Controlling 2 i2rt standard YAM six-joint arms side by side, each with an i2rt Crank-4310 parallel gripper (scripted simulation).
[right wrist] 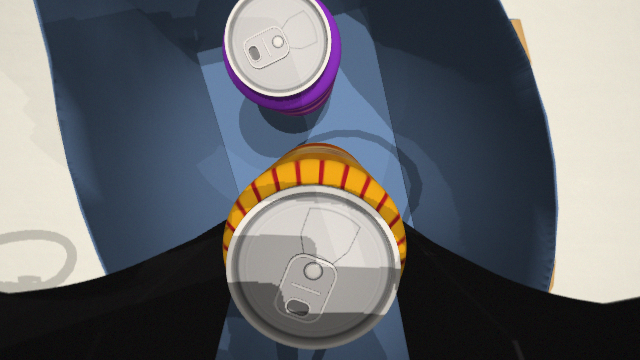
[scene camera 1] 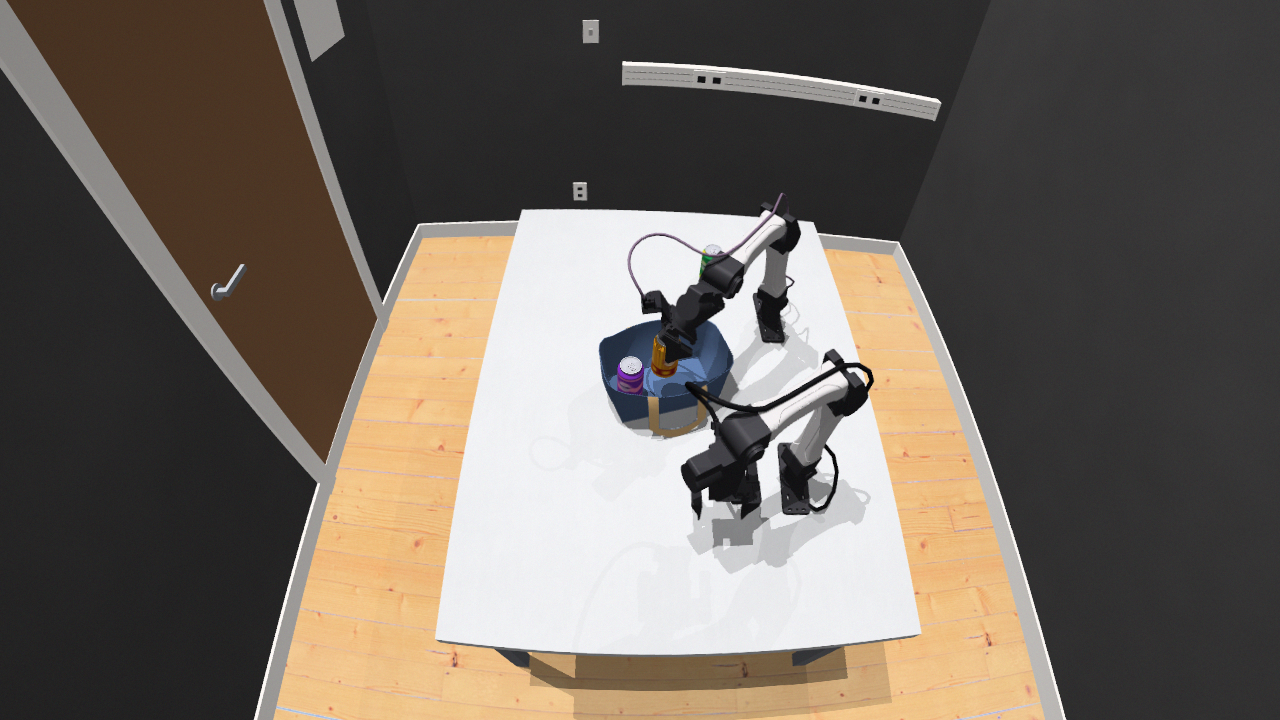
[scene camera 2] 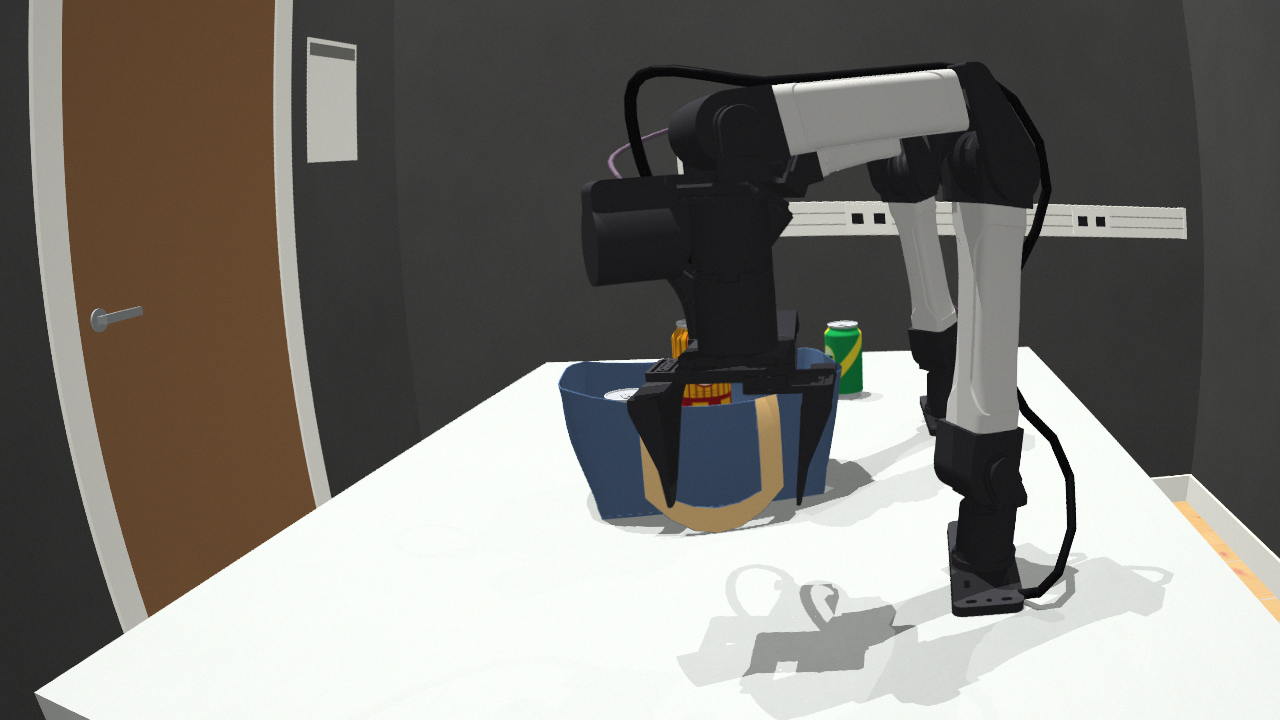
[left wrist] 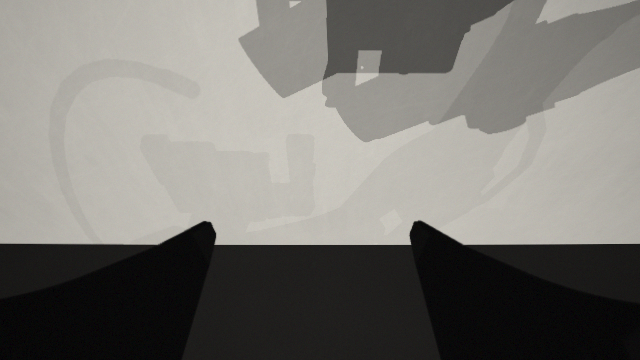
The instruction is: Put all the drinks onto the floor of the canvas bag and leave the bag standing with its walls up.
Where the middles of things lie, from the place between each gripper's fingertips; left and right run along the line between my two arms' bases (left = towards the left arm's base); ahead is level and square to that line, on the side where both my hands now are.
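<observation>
The green can (scene camera 2: pixel 843 340) is there, and my right gripper is 44 cm to the left of it, 15 cm past it and 10 cm above it. The orange can (scene camera 2: pixel 695 394) is 2 cm below my right hand.
Counted from my left hand (scene camera 2: pixel 735 505), the green can is 87 cm to the right, 5 cm behind and 9 cm below, while the orange can is 11 cm ahead of that same hand, 43 cm to the right of it and 1 cm below it.
</observation>
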